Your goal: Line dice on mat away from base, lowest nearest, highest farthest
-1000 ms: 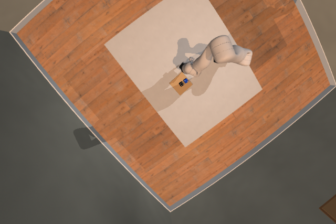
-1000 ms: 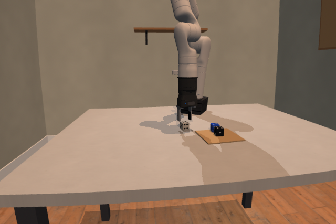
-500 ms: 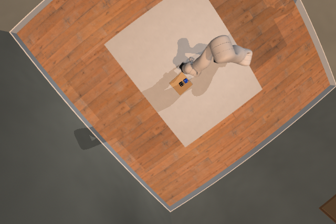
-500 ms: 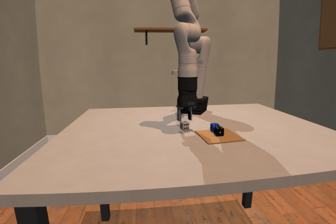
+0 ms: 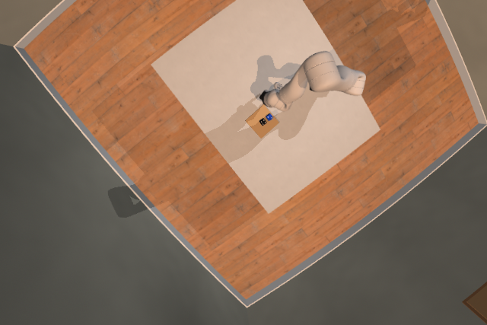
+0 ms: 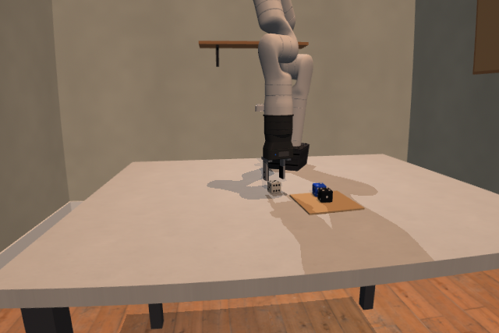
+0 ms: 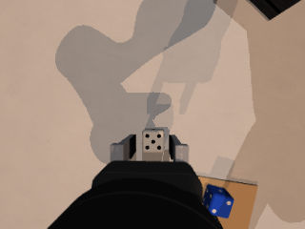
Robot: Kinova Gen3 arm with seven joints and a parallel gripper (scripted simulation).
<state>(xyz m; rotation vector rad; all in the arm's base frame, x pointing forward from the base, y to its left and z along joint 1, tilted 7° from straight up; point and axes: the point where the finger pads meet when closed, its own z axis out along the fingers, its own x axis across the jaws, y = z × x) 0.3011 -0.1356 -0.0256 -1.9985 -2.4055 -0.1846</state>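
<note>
Now: the white die 40 mm below my hand. Round my hand: mat (110 mm ahead, 100 mm to the left, 50 mm below); then blue die (70 mm ahead, 110 mm to the left, 40 mm below).
</note>
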